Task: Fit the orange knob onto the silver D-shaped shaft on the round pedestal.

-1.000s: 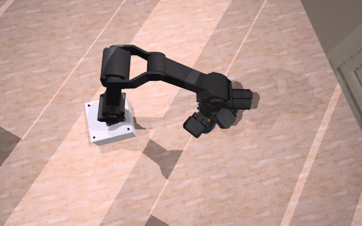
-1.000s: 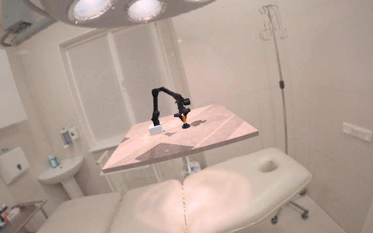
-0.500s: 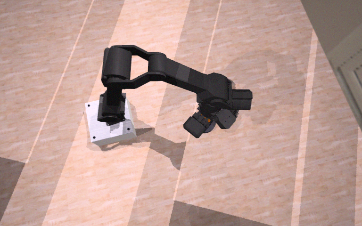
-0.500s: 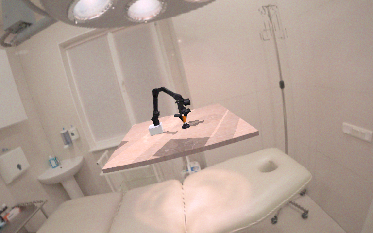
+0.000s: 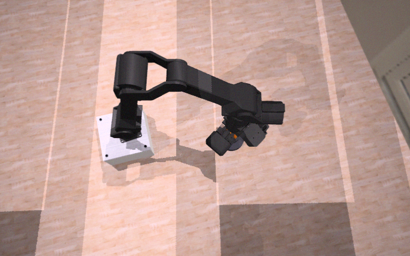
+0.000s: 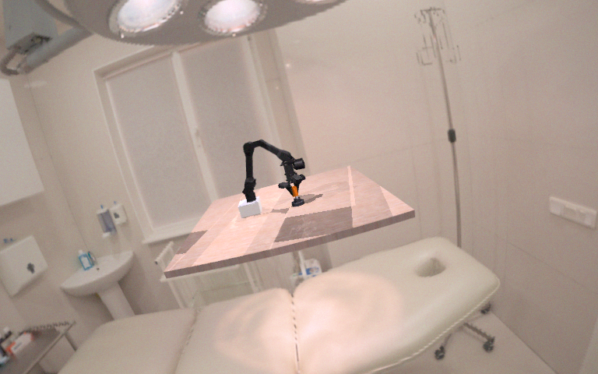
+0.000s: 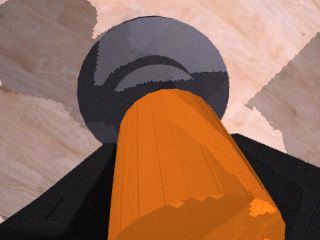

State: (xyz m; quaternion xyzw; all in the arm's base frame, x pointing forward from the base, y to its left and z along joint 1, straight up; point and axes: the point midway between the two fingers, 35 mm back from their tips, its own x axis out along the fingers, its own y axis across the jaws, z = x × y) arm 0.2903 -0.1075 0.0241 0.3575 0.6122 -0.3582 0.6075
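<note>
The orange knob lies 3 cm above my gripper tip. Also, from my gripper tip: round pedestal (4 cm below).
</note>
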